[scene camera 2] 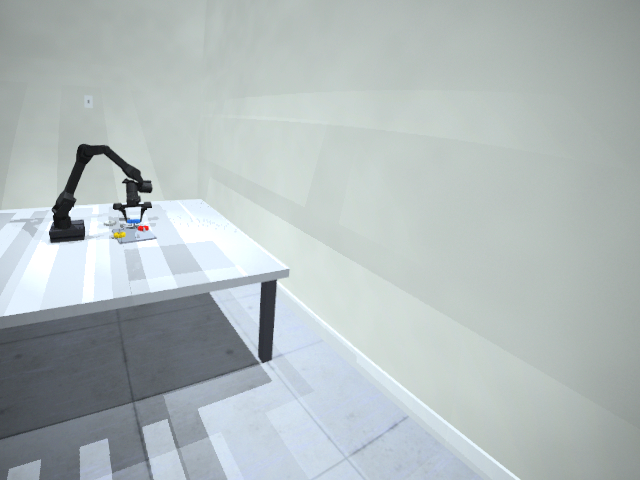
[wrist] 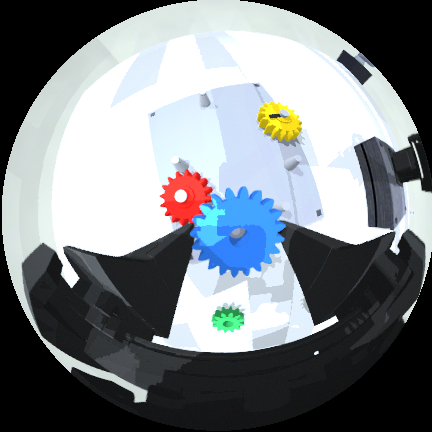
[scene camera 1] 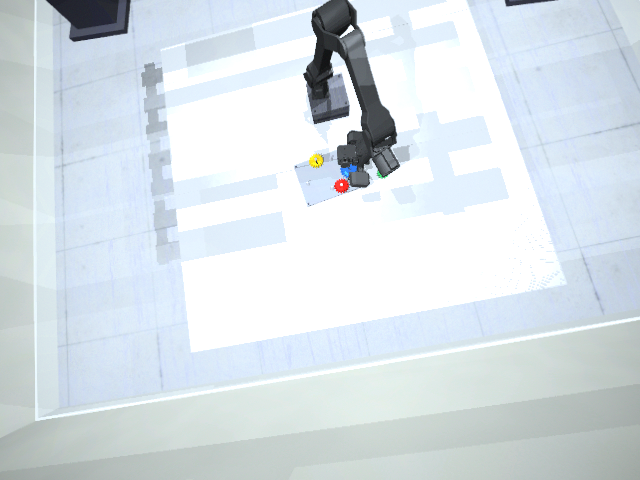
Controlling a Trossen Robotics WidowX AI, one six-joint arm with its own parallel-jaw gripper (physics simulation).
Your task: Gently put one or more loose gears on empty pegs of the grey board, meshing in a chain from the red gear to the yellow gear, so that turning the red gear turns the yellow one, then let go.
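Seen in the pictures: gripper, fingertip midpoint: [scene camera 2: 133,222] [wrist: 236,227] [scene camera 1: 348,170]; arm's base, link origin: [scene camera 2: 62,227] [scene camera 1: 320,91].
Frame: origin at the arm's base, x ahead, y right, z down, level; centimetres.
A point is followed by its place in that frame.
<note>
My gripper [scene camera 1: 353,168] {x 31.4, y -8.5, z 1.7 cm} [scene camera 2: 133,219] {x 31.4, y -8.5, z 1.7 cm} [wrist: 236,227] {x 31.4, y -8.5, z 1.7 cm} is shut on the blue gear [scene camera 1: 345,172] {x 32.7, y -7.3, z 0.1 cm} [scene camera 2: 133,221] {x 31.4, y -6.3, z 0.5 cm} [wrist: 250,250] {x 30.5, y -10.0, z 0.6 cm}, held roughly level above the grey board [scene camera 1: 323,192] {x 37.7, y 1.0, z 4.8 cm} [wrist: 245,150] {x 29.8, y -0.9, z 4.8 cm}. In the wrist view the blue gear overlaps the edge of the red gear [scene camera 1: 341,186] {x 36.6, y -5.7, z 3.0 cm} [scene camera 2: 143,227] {x 36.1, y -4.5, z 3.3 cm} [wrist: 187,197] {x 35.5, y -5.9, z 3.1 cm}; whether their teeth touch is unclear. The red gear and the yellow gear [scene camera 1: 316,160] {x 25.8, y 2.9, z 2.9 cm} [scene camera 2: 119,235] {x 25.5, y 5.0, z 3.7 cm} [wrist: 280,125] {x 25.9, y 1.7, z 3.3 cm} sit on pegs. Bare pegs show at the board's far end [wrist: 204,100] {x 34.0, y 6.1, z 3.8 cm}, beside the red gear [wrist: 179,163] {x 36.3, y -2.6, z 3.1 cm} and below the yellow gear [wrist: 292,163] {x 25.3, y -2.7, z 3.4 cm}. Another peg [wrist: 282,207] {x 27.2, y -7.1, z 2.7 cm} is partly hidden by the blue gear.
A loose green gear [scene camera 1: 381,175] [wrist: 228,320] {x 32.1, y -21.7, z 5.0 cm} lies on the white table [scene camera 1: 361,268] {x 66.3, y -10.9, z 5.6 cm} [scene camera 2: 206,268] {x 60.8, y 45.0, z 5.6 cm}, off the board, partly covered by the wrist in scene camera 1. The arm's base [scene camera 1: 330,105] {x 6.5, y -3.5, z -0.2 cm} [scene camera 2: 67,232] {x 2.9, y 4.4, z 1.3 cm} [wrist: 384,182] {x 8.4, y -3.6, z 0.9 cm} stands beyond the yellow gear's side of the board.
</note>
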